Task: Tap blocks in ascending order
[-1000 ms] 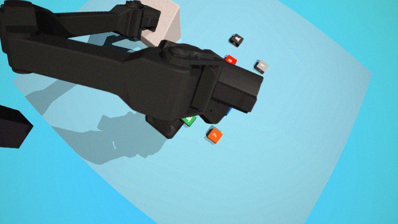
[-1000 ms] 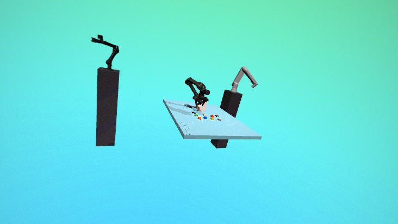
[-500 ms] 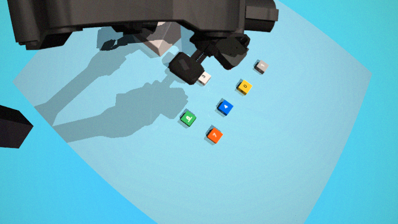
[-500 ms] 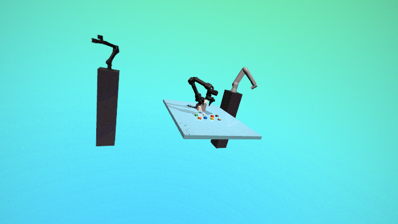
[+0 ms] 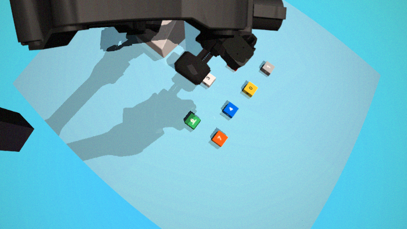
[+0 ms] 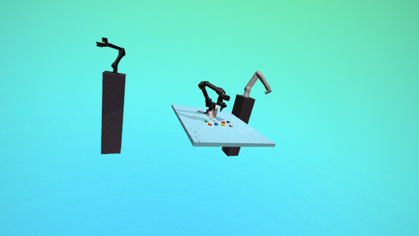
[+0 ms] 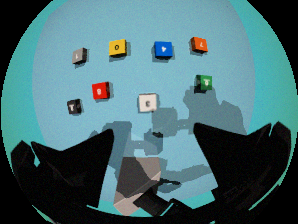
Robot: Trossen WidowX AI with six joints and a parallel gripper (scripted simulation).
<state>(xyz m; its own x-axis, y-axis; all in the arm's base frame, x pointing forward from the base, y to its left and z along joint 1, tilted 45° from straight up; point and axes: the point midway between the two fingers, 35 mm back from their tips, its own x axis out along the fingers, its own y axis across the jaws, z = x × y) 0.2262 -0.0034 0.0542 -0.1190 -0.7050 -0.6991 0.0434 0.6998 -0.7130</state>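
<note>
Now: gripper tip 12 cm short of the yellow block, 5 cm to the right of it and 12 cm above it. From my gripper tip the other things lie so: white block 12 cm below; red block 4 cm ahead, 10 cm to the left, 12 cm below; blue block 11 cm ahead, 4 cm to the right, 12 cm below.
</note>
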